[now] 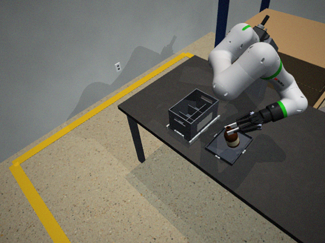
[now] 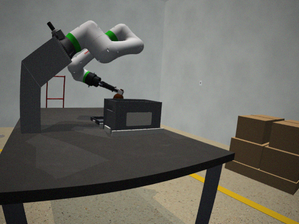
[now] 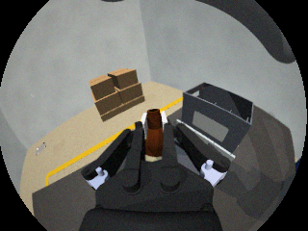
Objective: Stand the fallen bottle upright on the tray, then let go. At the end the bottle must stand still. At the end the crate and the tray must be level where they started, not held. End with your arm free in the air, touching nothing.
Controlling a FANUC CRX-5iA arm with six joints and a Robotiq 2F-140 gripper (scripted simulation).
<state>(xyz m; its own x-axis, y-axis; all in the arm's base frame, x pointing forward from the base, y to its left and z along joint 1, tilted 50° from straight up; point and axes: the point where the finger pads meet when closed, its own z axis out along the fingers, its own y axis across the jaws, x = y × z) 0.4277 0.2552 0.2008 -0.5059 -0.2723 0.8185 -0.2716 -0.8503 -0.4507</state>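
The brown bottle is 60 mm below my hand. The rest, counted from my hand: dark crate (20 mm ahead, 300 mm to the right, 130 mm below); dark tray (50 mm behind, 30 mm to the right, 200 mm below).
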